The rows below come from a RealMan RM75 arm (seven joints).
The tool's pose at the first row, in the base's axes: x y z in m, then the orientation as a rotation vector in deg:
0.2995, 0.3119, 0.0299, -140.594, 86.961, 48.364
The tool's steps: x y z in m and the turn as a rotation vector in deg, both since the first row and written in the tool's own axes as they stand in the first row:
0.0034, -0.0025, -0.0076, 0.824, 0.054, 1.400
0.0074, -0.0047, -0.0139, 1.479, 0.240, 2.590
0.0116, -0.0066, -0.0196, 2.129, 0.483, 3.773
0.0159, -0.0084, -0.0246, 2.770, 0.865, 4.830
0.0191, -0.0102, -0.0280, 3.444, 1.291, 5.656
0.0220, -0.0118, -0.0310, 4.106, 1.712, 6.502
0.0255, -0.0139, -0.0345, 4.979, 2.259, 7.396
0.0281, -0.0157, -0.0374, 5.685, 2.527, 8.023
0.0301, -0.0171, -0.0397, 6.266, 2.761, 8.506
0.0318, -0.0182, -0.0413, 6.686, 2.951, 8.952
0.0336, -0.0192, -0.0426, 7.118, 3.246, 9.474
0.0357, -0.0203, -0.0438, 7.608, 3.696, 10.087
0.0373, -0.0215, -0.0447, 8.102, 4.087, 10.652
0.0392, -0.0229, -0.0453, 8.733, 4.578, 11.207
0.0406, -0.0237, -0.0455, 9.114, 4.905, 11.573
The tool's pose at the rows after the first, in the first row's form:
0.3057, 0.3075, 0.0340, -139.274, 88.907, 47.748
0.3114, 0.3029, 0.0368, -138.275, 90.589, 47.107
0.3167, 0.2983, 0.0390, -137.310, 92.267, 46.402
0.3216, 0.2939, 0.0406, -136.517, 93.812, 45.527
0.3255, 0.2909, 0.0415, -135.860, 95.054, 44.532
0.3290, 0.2882, 0.0422, -135.183, 96.310, 43.554
0.3334, 0.2851, 0.0429, -134.406, 97.657, 42.237
0.3369, 0.2828, 0.0436, -133.697, 98.550, 41.353
0.3397, 0.2810, 0.0443, -133.139, 99.239, 40.606
0.3418, 0.2796, 0.0445, -132.686, 99.867, 40.055
0.3438, 0.2782, 0.0445, -132.247, 100.625, 39.383
0.3459, 0.2766, 0.0442, -131.813, 101.546, 38.493
0.3478, 0.2756, 0.0439, -131.357, 102.379, 37.658
0.3499, 0.2745, 0.0432, -130.872, 103.217, 36.579
0.3511, 0.2737, 0.0425, -130.576, 103.769, 35.896

